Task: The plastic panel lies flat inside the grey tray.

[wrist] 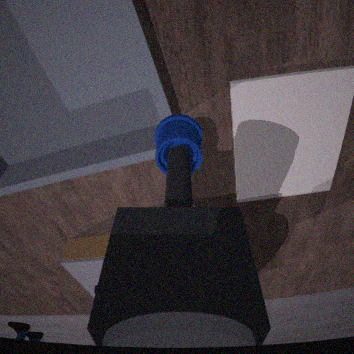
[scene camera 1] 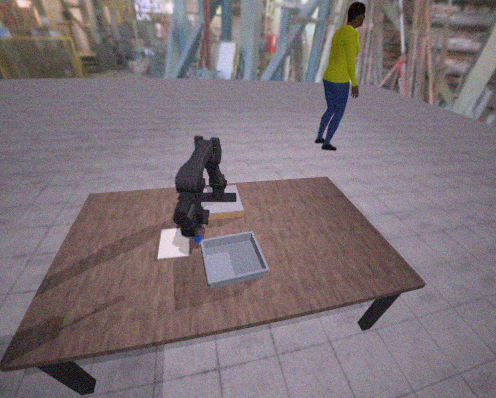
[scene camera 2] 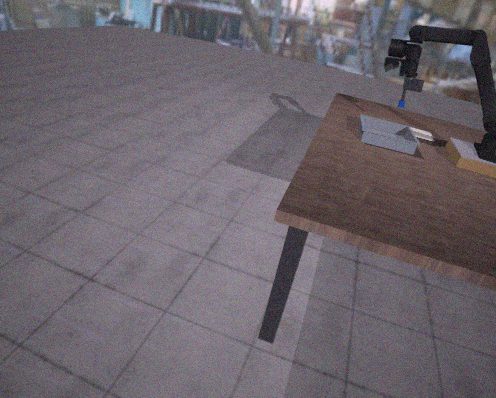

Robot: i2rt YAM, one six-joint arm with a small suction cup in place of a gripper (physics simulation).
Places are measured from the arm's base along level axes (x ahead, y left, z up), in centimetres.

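Where they show: hand at its tool point: (wrist: pixel 178 135) (scene camera 1: pixel 198 239) (scene camera 2: pixel 400 106); arm's base at its link origin: (scene camera 1: pixel 218 197) (scene camera 2: pixel 484 153).
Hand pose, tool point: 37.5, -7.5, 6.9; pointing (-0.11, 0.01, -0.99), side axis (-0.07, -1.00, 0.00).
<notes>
Each offset is from my tool point to the top centre of the thing, as dx, dy, dz. Level surfaces: height alone.
The white plastic panel @[-9.7, -12.5, -11.4] (scene camera 1: pixel 170 243) (scene camera 2: pixel 422 133) (wrist: pixel 320 115) lies flat on the table beside the grey tray, partly under the arm's shadow. The grey tray @[+2.0, +14.2, -7.1] (scene camera 1: pixel 235 279) (scene camera 2: pixel 388 143) stands upright on the table; in the wrist view, part of the tray (wrist: pixel 100 55) shows at the upper left, and no panel shows in it. My gripper, a blue suction cup (scene camera 1: pixel 198 239) (scene camera 2: pixel 401 104) (wrist: pixel 178 142), is open and holds nothing. It hangs above the table, near the tray's corner and the gap between tray and panel.
The arm's base stands on a light block with a yellowish side (scene camera 1: pixel 227 215) (scene camera 2: pixel 472 159) (wrist: pixel 86 247), behind the tray. The wooden table @[dz -12.1] (scene camera 1: pixel 325 250) (scene camera 2: pixel 380 200) carries them all. A person in a yellow top (scene camera 1: pixel 344 55) stands on the floor beyond the table.
</notes>
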